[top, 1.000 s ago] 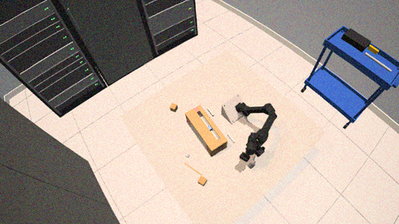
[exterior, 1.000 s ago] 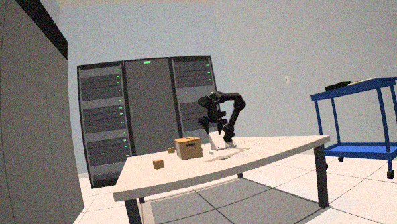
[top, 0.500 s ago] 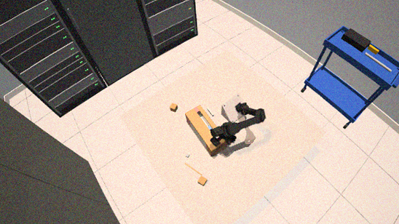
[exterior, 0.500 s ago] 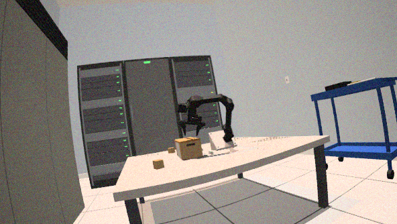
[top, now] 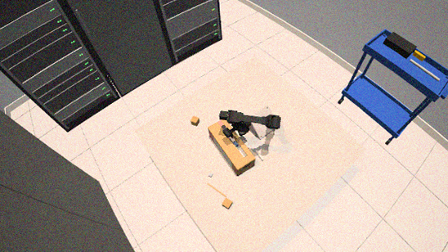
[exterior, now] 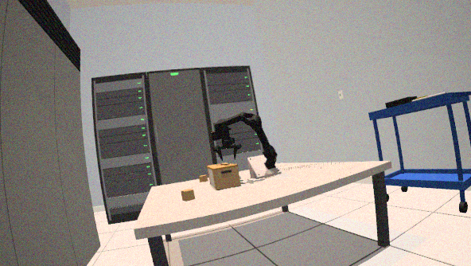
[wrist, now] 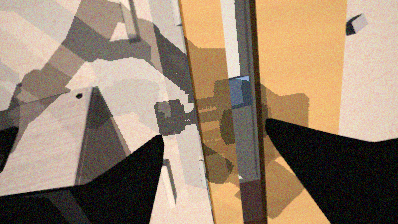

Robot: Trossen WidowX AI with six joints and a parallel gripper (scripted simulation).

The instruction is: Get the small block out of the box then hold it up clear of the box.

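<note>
Now: gripper tip 7 cm above the light-blue block, 4 cm short of it and 1 cm to the right of it. Also, from my gripper tip: thin stick 33 cm ahead, 16 cm to the left, 15 cm below; then box 9 cm below, 2 cm ahead.
</note>
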